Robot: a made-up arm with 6 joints.
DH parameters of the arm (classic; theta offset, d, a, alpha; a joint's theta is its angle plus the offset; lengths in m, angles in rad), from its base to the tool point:
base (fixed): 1.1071 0 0.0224 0
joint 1: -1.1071 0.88 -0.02 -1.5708
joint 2: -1.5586 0 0.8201 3.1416
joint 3: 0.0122 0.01 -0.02 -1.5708
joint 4: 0 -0.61 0 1.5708
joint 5: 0 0.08 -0.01 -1.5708
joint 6: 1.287 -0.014 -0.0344 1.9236
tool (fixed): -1.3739 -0.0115 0 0
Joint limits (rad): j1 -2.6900..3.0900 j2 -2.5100..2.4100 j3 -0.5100..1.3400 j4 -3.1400..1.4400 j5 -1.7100..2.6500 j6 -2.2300..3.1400
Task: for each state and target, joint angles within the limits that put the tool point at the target. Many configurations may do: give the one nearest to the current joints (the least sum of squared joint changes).
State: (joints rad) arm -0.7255 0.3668 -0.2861 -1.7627 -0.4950 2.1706
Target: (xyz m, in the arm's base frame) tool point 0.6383 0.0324 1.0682
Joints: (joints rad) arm 0.0262 0.4120 -0.4912 -1.8592 -0.5169 2.1470
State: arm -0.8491 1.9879 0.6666 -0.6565 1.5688 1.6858
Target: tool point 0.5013 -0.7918 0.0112
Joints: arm -0.9271 1.9513 0.8528 -0.6291 1.5568 1.6776
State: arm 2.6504 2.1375 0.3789 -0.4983 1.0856 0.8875
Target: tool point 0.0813 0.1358 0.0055
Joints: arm 2.1135 2.2948 -0.2115 -0.3494 1.0982 0.8534
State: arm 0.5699 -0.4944 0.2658 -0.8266 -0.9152 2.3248
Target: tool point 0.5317 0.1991 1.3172
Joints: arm 0.4462 0.0521 -0.4700 -0.8804 -0.9340 2.2880
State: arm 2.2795 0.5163 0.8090 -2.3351 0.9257 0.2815
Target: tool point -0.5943 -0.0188 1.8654
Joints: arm 3.0791 -0.0076 0.4043 -2.3880 0.9091 0.3209
